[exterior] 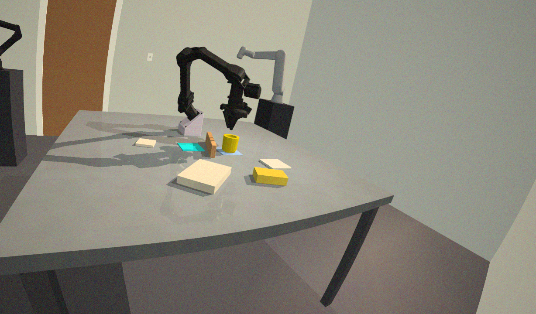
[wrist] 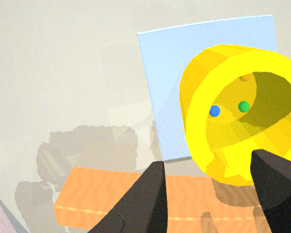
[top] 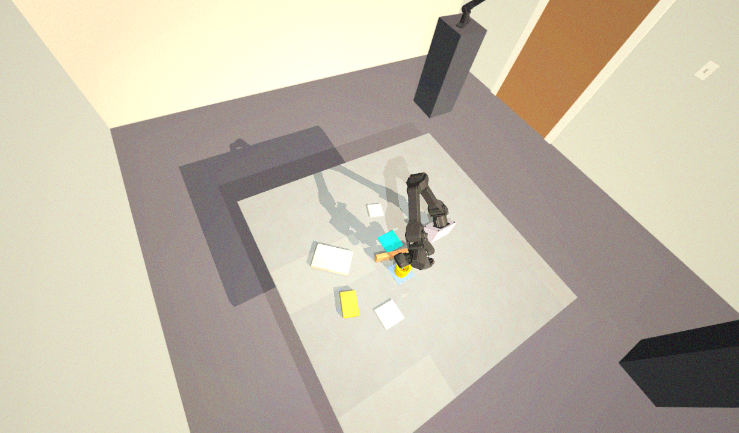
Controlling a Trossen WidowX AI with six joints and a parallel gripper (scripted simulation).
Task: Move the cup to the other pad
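The yellow cup is 6 cm below my gripper tip and 3 cm ahead of it. From my gripper tip the other things lie so: light-blue pad 11 cm below, 3 cm ahead; green marble 8 cm below, 4 cm ahead, 1 cm to the right; blue marble 8 cm below, 2 cm ahead, 1 cm to the right.
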